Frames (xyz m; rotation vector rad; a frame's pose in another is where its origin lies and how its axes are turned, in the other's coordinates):
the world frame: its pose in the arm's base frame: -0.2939 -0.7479 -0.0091 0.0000 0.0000 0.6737
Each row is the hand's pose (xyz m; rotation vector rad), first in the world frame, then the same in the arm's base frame.
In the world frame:
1: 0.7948 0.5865 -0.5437 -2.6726 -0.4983 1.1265
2: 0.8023 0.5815 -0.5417 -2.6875 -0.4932 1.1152
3: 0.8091 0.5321 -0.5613 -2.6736 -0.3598 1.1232
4: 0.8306 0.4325 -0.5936 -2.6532 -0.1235 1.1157
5: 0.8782 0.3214 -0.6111 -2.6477 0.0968 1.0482
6: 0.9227 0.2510 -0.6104 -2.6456 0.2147 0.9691
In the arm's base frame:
1: -0.0387 0.2063 -0.5528 2.4544 1.4092 -1.2078
2: -0.0297 0.2071 -0.5508 2.4612 1.4038 -1.1880
3: 0.0065 0.1727 -0.5704 2.5325 1.2884 -1.2286
4: 0.0854 0.1083 -0.6027 2.6562 1.0713 -1.2701
5: 0.1919 0.0512 -0.6202 -2.7310 -0.8457 1.2171
6: 0.2706 0.0239 -0.6195 -2.7557 -0.7209 1.1412

